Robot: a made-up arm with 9 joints.
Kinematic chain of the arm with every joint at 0, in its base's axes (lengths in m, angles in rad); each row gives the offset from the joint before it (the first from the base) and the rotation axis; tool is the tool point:
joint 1: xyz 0 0 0.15 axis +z
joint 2: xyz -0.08 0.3 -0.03 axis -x
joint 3: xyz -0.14 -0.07 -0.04 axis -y
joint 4: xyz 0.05 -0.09 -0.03 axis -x
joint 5: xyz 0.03 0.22 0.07 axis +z
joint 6: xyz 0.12 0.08 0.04 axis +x
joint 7: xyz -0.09 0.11 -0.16 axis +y
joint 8: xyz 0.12 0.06 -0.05 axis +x
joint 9: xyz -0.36 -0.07 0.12 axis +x
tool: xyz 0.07 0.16 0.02
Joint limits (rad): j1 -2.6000..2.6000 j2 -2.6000..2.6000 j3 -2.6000..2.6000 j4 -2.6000..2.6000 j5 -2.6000..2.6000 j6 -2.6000..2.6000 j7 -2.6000..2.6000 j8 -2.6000..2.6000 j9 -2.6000..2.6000
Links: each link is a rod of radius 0.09 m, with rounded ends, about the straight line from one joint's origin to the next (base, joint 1, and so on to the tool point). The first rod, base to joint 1, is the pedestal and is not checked.
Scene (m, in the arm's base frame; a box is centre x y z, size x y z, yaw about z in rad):
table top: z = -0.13
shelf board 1: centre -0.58 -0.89 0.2 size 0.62 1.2 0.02 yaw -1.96
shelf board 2: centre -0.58 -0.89 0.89 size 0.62 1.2 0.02 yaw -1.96
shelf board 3: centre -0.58 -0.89 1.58 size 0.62 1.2 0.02 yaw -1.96
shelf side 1: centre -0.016 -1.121 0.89 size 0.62 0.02 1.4 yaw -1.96
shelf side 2: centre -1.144 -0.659 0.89 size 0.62 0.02 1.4 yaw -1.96
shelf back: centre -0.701 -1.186 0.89 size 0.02 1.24 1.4 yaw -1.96
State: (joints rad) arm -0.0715 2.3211 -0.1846 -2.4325 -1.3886 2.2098 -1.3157 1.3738 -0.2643
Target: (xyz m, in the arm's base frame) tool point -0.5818 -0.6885 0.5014
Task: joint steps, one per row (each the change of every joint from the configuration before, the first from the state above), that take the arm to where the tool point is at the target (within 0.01 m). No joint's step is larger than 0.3 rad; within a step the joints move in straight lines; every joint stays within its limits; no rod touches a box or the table.
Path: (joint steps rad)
1: 0.2936 0.0465 -0.2499 -0.0279 -0.0788 0.0650 -0.0885 -0.0234 -0.1071
2: 0.2936 0.0465 -0.2499 -0.0279 -0.0789 0.0651 -0.0884 -0.0234 -0.1071
3: 0.2935 0.0465 -0.2499 -0.0280 -0.0788 0.0650 -0.0885 -0.0234 -0.1072
4: 0.2936 0.0464 -0.2499 -0.0279 -0.0788 0.0650 -0.0884 -0.0233 -0.1071
5: 0.2936 0.0465 -0.2499 -0.0279 -0.0788 0.0651 -0.0885 -0.0234 -0.1071
6: 0.2936 0.0465 -0.2499 -0.0279 -0.0789 0.0650 -0.0885 -0.0234 -0.1071

